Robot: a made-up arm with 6 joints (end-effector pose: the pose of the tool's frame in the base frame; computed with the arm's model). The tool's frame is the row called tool.
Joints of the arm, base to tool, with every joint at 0 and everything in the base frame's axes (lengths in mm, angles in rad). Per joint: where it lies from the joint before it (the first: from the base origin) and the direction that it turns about. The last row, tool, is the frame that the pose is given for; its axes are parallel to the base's.
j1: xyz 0.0 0.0 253.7 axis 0 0 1
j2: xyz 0.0 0.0 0.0 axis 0 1 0
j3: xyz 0.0 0.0 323.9 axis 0 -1 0
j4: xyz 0.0 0.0 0.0 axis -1 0 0
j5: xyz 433.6 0.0 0.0 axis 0 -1 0
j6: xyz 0.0 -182.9 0.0 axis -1 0 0
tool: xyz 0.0 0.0 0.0
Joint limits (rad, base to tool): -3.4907..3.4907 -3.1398..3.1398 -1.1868..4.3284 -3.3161..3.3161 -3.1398..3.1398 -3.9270..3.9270
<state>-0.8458 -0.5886 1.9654 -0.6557 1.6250 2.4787</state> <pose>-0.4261 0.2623 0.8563 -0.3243 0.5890 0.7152 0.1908</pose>
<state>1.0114 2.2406 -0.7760 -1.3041 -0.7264 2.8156</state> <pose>-0.0644 -0.1936 0.1736 0.0850 -0.7171 -0.6782 0.1365</pose>
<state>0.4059 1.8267 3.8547 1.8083 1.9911 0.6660</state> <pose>-0.0515 0.0247 0.4823 0.5376 0.6459 0.2945 0.4551</pose>
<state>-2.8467 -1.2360 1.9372 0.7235 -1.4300 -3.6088</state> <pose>0.6639 0.3449 0.2254 -0.0117 -0.5385 0.4764 0.6949</pose>
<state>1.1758 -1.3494 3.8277 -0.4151 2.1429 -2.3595</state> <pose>0.0823 -0.2376 -0.0958 0.8584 0.1214 0.4931 0.0730</pose>
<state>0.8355 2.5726 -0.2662 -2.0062 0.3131 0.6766</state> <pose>-0.2509 -0.1624 0.0098 -0.3628 0.6739 -0.5097 0.3929</pose>
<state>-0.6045 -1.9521 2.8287 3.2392 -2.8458 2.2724</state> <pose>-0.1341 0.3139 -0.3006 0.1754 -0.6276 0.0770 0.7546</pose>
